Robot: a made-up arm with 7 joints. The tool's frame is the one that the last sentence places.
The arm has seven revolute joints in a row. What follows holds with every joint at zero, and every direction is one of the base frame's.
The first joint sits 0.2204 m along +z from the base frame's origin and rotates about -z.
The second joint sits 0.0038 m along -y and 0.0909 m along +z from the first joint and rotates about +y.
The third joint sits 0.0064 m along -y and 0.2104 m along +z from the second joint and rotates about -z.
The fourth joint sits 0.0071 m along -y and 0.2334 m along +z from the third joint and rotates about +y.
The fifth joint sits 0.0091 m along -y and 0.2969 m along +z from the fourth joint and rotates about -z.
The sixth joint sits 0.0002 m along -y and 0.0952 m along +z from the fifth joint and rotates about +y.
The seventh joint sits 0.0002 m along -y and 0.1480 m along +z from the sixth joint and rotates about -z.
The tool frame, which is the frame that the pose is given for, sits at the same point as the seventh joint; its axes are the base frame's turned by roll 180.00, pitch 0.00 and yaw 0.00 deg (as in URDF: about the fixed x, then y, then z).
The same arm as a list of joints. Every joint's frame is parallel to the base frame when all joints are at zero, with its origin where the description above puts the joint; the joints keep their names.
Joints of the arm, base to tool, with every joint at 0 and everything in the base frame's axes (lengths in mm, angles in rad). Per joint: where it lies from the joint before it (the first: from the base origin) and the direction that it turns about. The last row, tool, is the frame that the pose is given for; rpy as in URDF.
joint 1: axis 0 0 -1 origin 0.0 0.0 220.4
joint 2: axis 0 1 0 origin 0.0 -3.8 90.9
joint 3: axis 0 0 -1 origin 0.0 -6.4 210.4
joint 4: axis 0 1 0 origin 0.0 -7.1 233.4
joint 5: axis 0 0 -1 origin 0.0 -9.1 296.9
joint 6: axis 0 1 0 origin 0.0 -0.2 95.2
joint 7: axis 0 0 -1 origin 0.0 -0.2 148.0
tool: origin 0.0 0.0 0.0 rpy 3.1416 0.0000 0.0000

